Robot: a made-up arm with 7 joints.
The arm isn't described. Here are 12 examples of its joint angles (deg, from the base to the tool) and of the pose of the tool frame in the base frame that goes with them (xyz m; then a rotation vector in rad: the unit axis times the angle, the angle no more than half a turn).
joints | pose
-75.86 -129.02 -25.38 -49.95 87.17 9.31 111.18 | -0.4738 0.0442 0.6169 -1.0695 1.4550 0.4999
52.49 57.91 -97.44 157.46 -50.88 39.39 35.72 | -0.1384 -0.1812 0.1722 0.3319 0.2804 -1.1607
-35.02 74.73 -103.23 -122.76 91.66 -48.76 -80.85 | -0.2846 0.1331 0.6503 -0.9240 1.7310 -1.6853
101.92 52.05 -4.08 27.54 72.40 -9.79 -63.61 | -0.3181 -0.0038 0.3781 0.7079 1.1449 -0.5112
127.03 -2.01 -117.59 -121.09 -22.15 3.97 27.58 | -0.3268 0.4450 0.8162 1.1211 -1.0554 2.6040
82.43 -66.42 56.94 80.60 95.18 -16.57 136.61 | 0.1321 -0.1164 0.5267 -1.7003 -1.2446 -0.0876
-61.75 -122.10 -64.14 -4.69 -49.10 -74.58 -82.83 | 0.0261 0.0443 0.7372 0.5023 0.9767 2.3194
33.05 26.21 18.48 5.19 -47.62 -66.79 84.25 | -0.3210 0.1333 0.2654 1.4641 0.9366 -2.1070
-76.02 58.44 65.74 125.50 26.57 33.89 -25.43 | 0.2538 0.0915 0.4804 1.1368 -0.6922 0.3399
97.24 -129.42 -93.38 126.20 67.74 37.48 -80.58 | -0.3490 -0.0118 0.3003 0.9739 -0.4054 -0.6687
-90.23 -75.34 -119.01 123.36 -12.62 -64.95 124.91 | -0.3303 0.1423 0.5953 0.7699 -1.5453 2.2754
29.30 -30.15 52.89 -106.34 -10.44 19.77 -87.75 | -0.3201 -0.1022 0.4535 -1.6345 -1.3355 -0.9068
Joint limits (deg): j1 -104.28..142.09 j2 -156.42..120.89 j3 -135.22..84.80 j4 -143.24..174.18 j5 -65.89..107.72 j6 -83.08..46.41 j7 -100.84..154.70
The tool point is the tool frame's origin. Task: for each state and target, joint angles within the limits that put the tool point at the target. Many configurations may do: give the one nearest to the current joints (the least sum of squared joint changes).
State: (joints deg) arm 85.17 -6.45 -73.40 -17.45 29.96 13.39 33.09
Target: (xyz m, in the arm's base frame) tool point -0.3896 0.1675 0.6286
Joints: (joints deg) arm 92.91 14.40 -65.94 -37.04 15.18 9.90 31.61
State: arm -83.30 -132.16 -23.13 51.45 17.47 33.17 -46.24
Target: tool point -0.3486 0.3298 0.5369
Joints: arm -68.62 -151.02 -12.07 60.10 10.88 24.94 -36.53
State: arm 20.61 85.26 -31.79 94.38 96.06 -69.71 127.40
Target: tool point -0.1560 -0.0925 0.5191
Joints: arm 29.68 114.38 -52.16 82.93 84.65 -70.79 112.42
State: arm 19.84 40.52 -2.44 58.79 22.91 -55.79 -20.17
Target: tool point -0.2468 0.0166 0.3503
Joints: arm 39.56 30.99 -21.45 65.85 57.51 -39.23 -5.58
